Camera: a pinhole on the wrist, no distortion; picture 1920 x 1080 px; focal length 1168.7 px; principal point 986.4 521.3 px. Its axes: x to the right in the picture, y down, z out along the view. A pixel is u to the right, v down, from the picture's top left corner.
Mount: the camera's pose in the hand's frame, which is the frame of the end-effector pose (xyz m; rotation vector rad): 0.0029 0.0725 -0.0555 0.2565 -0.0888 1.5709
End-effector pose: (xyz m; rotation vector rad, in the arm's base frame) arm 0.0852 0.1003 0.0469 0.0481 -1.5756 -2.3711
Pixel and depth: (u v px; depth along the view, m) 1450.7 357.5 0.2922
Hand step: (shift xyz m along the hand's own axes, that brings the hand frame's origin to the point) 0.0751 0.1232 0.2490
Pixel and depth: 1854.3 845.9 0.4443
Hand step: -0.0714 0.2956 0.4604
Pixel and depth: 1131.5 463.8 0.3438
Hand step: 0.0565 0.0399 0.2856
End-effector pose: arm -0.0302 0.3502 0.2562 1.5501 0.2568 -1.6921
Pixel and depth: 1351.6 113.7 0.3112
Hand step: 0.1443 0.1021 0.2563
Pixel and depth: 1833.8 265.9 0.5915
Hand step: 0.1958 0.3653 0.5984
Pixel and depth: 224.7 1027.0 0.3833
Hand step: -0.1219 -0.2578 0.2793
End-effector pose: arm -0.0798 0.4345 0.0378 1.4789 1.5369 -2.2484
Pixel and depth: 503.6 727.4 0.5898
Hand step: -0.0384 -0.2954 0.4746
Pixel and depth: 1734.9 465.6 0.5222
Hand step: 0.0843 0.2861 0.5215
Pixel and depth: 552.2 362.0 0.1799
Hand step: 0.0462 -0.0313 0.1019
